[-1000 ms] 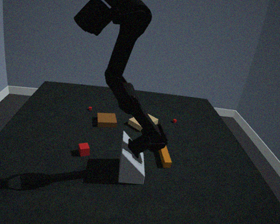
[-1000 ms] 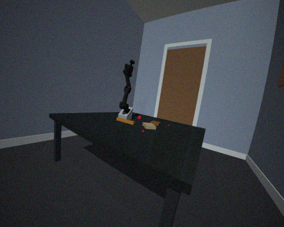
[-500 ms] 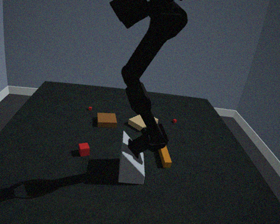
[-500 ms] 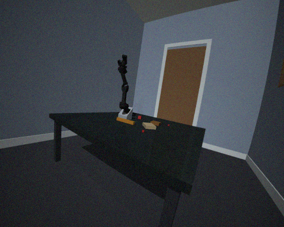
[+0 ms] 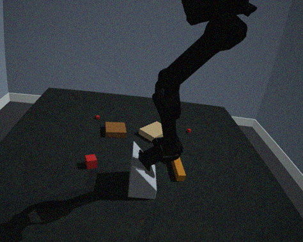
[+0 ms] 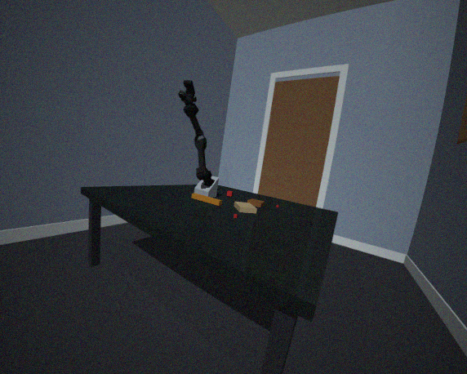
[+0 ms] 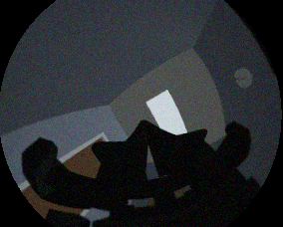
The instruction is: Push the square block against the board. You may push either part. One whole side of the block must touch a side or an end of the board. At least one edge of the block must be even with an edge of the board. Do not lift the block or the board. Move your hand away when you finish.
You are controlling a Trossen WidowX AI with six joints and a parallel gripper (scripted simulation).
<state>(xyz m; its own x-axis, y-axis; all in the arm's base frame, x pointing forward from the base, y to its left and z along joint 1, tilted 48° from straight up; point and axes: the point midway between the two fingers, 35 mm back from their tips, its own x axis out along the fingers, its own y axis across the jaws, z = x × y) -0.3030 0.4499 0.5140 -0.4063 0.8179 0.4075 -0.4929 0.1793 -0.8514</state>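
Now: the brown block 81 cm below my gripper tip, 60 cm ahead of it and 22 cm to the left of it. From my gripper tip the other things lie so: red cube 81 cm below, 31 cm ahead, 27 cm to the left; then orange board 81 cm below, 40 cm ahead, 8 cm to the right; then tan flat block 81 cm below, 64 cm ahead, 2 cm to the left.
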